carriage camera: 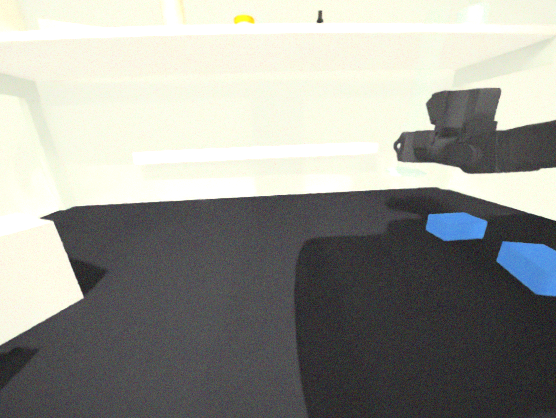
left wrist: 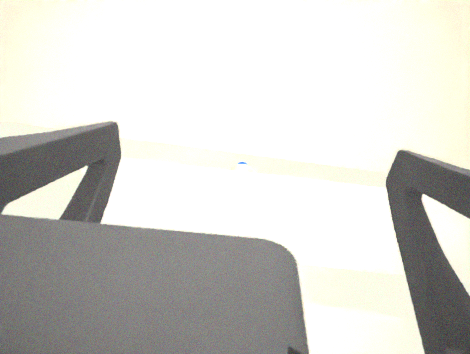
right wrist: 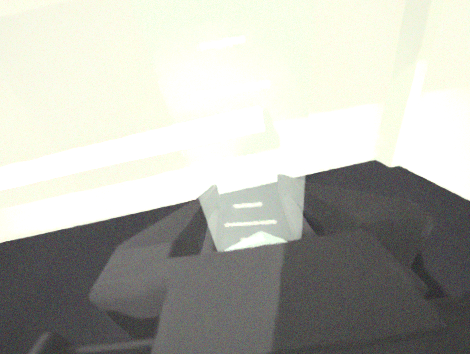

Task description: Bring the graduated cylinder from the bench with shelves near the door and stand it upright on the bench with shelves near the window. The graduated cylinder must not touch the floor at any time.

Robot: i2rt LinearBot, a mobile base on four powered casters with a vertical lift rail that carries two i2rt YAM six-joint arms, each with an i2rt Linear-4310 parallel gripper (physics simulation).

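Note:
My right gripper is shut on the clear graduated cylinder, whose see-through wall with pale marks shows between the fingers. In the carriage camera the cylinder is very faint; a pale green base shows below the fingertips, so it looks roughly upright. The gripper is above the back right of the black bench top. Whether the base touches the bench cannot be told. My left gripper is open and empty, facing a pale wall and shelf area.
Two blue hexagonal pieces are at the right on the bench. A white box is at the left. A white shelf spans above, bearing a yellow item and a small dark bottle. A blue cap shows in the left wrist view.

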